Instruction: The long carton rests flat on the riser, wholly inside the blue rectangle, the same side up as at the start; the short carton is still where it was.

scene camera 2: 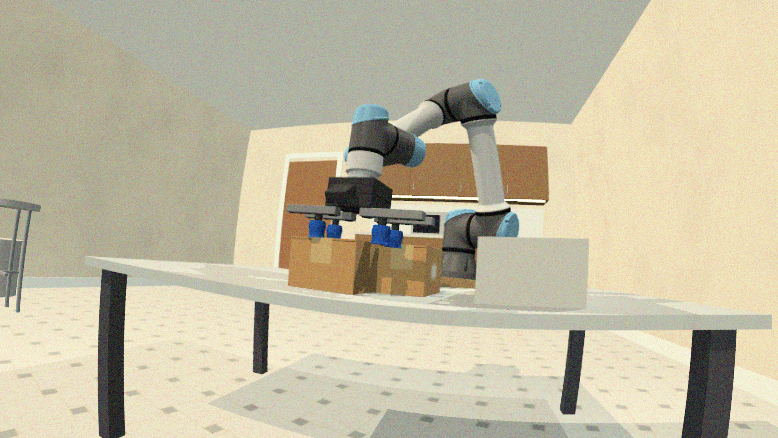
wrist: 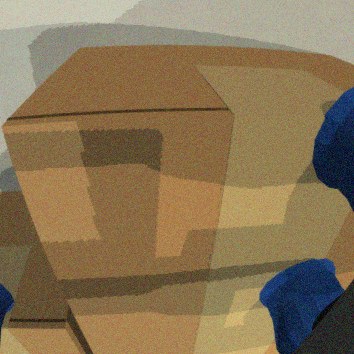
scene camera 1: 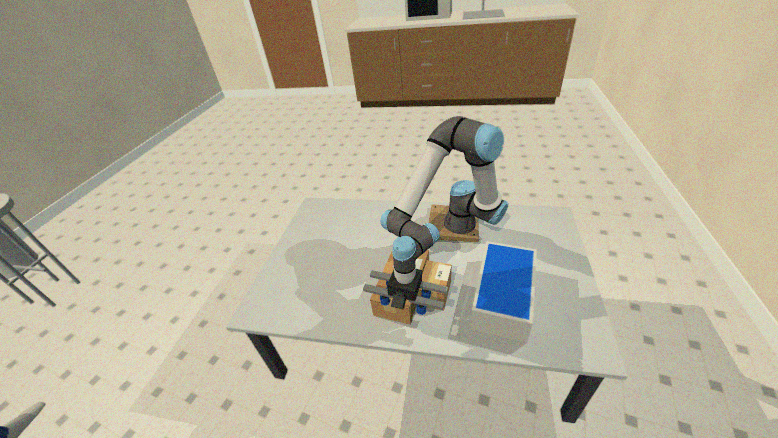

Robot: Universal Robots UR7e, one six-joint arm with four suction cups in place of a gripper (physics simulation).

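Observation:
Two brown cartons stand side by side on the grey table. The long carton is on the left. The short carton, with a white label on top, touches its right side. My suction gripper sits across both tops, one pair of blue cups on each carton. Both cartons rest on the table. The white riser stands to their right, with the blue rectangle on its top and nothing on it. Cardboard and blue cups fill the wrist view.
The arm's base is mounted on a wooden block at the table's far edge, behind the cartons and the riser. A metal rack stands on the floor far to the left. Wooden cabinets line the back wall.

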